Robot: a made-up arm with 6 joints.
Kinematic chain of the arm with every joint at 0, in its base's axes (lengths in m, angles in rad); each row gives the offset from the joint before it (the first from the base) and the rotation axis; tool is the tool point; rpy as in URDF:
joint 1: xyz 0 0 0.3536 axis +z
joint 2: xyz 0 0 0 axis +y
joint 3: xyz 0.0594 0 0.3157 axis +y
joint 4: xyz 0.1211 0 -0.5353 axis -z
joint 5: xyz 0 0 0 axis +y
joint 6: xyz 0.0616 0 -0.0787 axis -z
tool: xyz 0 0 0 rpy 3.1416 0 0
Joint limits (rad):
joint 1: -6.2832..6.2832
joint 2: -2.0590..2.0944
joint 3: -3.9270..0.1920
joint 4: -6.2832..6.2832
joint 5: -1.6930..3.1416
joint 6: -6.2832..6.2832
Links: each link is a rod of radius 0.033 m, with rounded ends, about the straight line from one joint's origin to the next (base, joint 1, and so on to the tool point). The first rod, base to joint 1, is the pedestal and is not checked.
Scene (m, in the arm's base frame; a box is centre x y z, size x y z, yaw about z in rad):
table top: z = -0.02
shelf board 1: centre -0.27 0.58 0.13 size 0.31 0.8 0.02 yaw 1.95
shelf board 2: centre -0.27 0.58 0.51 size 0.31 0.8 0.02 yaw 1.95
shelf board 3: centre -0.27 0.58 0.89 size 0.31 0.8 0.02 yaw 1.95
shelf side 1: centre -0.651 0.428 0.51 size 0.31 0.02 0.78 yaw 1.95
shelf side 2: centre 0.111 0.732 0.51 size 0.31 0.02 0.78 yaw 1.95
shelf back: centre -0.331 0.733 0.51 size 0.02 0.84 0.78 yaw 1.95
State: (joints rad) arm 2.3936 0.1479 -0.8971 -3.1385 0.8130 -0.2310
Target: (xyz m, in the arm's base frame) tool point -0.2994 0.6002 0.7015
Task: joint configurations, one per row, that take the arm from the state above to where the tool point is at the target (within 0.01 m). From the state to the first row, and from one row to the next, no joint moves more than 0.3 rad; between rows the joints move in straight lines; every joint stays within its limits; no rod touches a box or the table.
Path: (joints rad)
1: 2.4971 -0.1295 -0.6221 -3.1380 0.7276 -0.2310
2: 2.6006 -0.4068 -0.3471 -3.1375 0.6422 -0.2310
3: 2.4406 -0.6953 -0.3794 -3.1332 0.6040 -0.2310
4: 2.2807 -0.9837 -0.4117 -3.1289 0.5658 -0.2310
5: 2.1208 -1.2722 -0.4440 -3.1246 0.5276 -0.2310
6: 2.0991 -0.9831 -0.6523 -3.1254 0.6139 -0.2310
7: 2.0774 -0.6939 -0.8605 -3.1261 0.7002 -0.2310
8: 2.0557 -0.4048 -1.0688 -3.1268 0.7865 -0.2310
9: 2.0339 -0.1157 -1.2771 -3.1276 0.8728 -0.2310

